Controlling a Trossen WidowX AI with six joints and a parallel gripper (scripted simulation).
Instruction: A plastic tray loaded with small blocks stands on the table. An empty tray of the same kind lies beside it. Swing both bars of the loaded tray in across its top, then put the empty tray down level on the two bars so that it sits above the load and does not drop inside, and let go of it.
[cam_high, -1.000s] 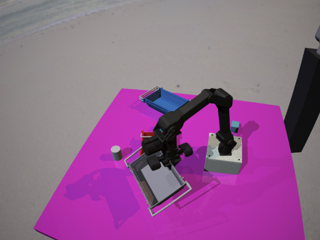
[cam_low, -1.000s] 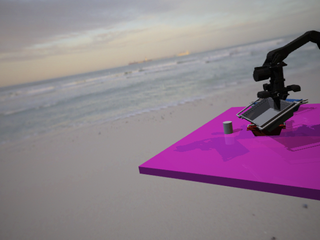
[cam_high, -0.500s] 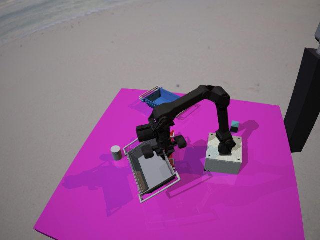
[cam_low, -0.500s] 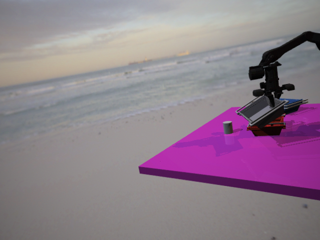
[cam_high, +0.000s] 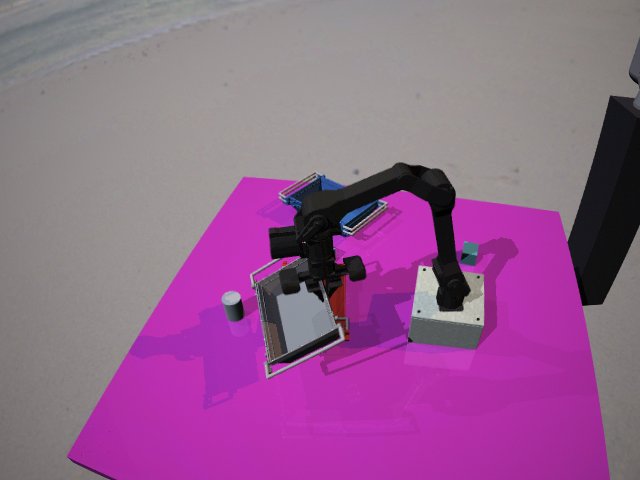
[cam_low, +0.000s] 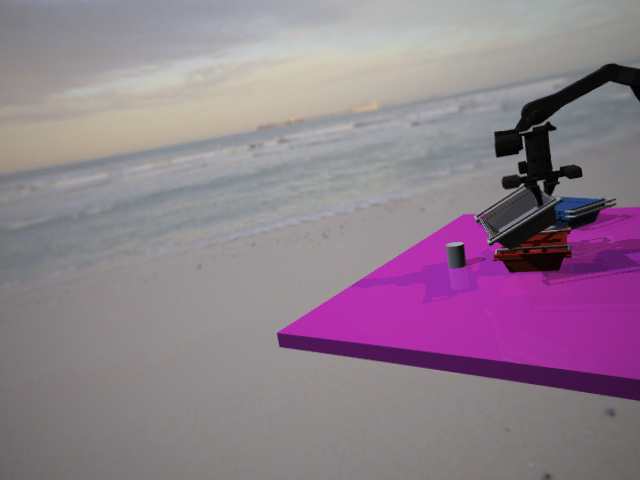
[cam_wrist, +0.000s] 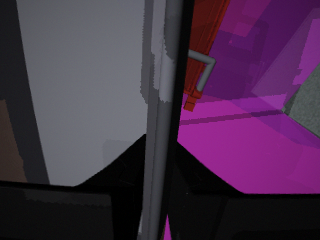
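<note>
My gripper tip is now 80 mm short of the grey tray and 20 mm to the right of it. From my gripper tip the other things lie so: grey cylinder 270 mm ahead, 150 mm below, 110 mm to the right.
</note>
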